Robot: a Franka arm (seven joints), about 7 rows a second.
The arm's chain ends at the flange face. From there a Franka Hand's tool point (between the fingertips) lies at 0.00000 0.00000 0.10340 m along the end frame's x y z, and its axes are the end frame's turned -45 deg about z.
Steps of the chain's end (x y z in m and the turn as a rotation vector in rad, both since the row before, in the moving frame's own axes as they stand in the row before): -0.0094 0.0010 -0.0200 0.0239 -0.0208 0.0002; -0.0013 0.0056 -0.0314 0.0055 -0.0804 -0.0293; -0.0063 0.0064 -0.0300 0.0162 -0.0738 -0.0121; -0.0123 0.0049 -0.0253 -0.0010 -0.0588 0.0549; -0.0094 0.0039 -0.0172 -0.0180 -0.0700 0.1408; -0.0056 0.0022 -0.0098 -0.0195 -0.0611 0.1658; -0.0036 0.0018 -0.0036 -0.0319 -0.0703 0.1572
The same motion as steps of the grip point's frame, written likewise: -0.0071 -0.0092 -0.0201 0.0316 0.0022 0.0002; -0.0104 -0.0032 -0.0317 0.0607 -0.0530 -0.0293; -0.0132 -0.0065 -0.0303 0.0636 -0.0407 -0.0121; -0.0164 -0.0096 -0.0255 0.0409 -0.0423 0.0549; -0.0155 -0.0081 -0.0175 0.0368 -0.0622 0.1408; -0.0111 -0.0059 -0.0100 0.0294 -0.0570 0.1658; -0.0110 -0.0047 -0.0039 0.0272 -0.0723 0.1572
